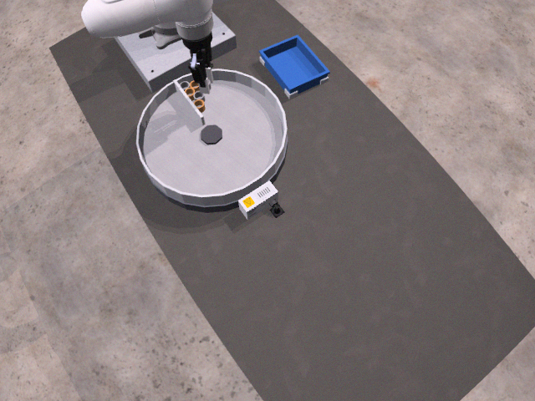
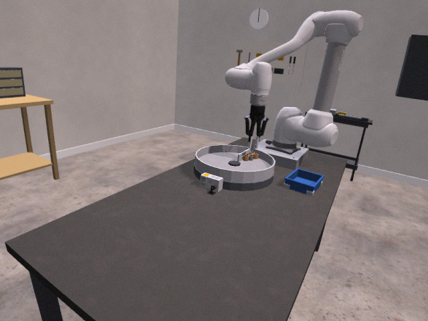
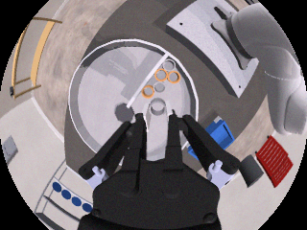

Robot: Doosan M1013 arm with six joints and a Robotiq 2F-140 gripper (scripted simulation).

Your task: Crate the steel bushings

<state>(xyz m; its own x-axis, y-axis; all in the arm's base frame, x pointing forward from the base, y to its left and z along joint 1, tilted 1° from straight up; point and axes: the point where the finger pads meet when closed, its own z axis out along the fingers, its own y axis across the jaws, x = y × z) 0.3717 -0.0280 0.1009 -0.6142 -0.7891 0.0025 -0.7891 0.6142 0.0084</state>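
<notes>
Right now the blue crate is 3 cm behind my hand, 30 cm to the left of it and 14 cm below it. The rest, counted from my hand: round turning table 10 cm ahead, 4 cm to the right, 11 cm below.
</notes>
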